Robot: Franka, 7 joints.
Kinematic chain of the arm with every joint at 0, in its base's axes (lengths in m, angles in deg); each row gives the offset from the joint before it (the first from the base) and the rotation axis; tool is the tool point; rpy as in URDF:
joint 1: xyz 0 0 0.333 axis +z
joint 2: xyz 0 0 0 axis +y
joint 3: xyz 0 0 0.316 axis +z
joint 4: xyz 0.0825 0 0 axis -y
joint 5: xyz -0.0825 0 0.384 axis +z
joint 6: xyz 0 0 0 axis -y
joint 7: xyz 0.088 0 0 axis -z
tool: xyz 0 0 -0.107 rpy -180 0 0
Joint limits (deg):
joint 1: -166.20..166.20
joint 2: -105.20..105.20
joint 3: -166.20..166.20
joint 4: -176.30..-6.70
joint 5: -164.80..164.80
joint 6: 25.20..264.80
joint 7: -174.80..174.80
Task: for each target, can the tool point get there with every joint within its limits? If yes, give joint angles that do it. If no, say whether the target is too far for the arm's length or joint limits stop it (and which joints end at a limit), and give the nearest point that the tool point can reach.
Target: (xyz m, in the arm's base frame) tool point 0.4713 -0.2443 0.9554
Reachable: yes | joints 31.56 38.64 -111.50 -59.09 118.44 138.67 -20.89
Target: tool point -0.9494 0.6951 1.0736
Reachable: no: too far | nearest point -0.5858 0.4289 0.7900 | short by 0.532 m
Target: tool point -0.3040 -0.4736 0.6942
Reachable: yes | joints -71.97 55.39 -116.73 -62.50 53.60 54.71 71.70
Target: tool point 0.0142 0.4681 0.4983
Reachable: yes | joints 128.45 -23.86 -33.06 -145.48 25.02 181.36 60.11
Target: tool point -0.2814 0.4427 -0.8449
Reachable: no: too far | nearest point -0.2179 0.3427 -0.3464 | short by 0.512 m
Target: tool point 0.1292 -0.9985 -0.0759
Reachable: no: too far | nearest point 0.1020 -0.7883 0.0102 | short by 0.229 m
